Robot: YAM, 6 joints.
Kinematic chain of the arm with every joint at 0, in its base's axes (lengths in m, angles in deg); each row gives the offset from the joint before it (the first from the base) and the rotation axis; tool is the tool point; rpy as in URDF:
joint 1: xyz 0 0 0.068 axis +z
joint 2: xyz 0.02 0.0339 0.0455 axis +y
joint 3: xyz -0.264 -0.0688 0 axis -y
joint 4: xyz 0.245 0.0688 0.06 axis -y
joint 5: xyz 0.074 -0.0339 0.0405 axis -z
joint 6: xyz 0.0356 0 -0.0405 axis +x
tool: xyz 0 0 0 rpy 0 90 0
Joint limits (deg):
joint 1: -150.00..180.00
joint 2: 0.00..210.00
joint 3: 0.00..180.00
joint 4: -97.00..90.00
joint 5: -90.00..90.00
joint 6: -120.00..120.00
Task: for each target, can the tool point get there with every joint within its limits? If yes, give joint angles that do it. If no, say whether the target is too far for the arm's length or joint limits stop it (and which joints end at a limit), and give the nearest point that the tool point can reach.
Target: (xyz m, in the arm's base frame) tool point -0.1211 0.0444 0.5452
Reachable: yes | joints -6.50 41.86 127.48 -81.49 -58.51 2.94
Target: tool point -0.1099 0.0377 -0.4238
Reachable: no: joint limits stop it (at a limit: joint 2) | nearest point -0.1289 0.0442 -0.3624 | short by 0.065 m
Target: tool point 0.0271 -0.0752 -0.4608
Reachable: no: joint limits stop it (at a limit: joint 2) | nearest point 0.0406 -0.1126 -0.3566 | short by 0.112 m
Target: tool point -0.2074 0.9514 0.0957
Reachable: no: too far | nearest point -0.1375 0.6309 0.1018 | short by 0.328 m
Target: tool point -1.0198 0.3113 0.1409
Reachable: no: too far | nearest point -0.6175 0.1885 0.1299 | short by 0.421 m
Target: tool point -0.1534 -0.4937 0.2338
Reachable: yes | joints -110.72 133.16 117.87 -30.69 -61.32 -20.71
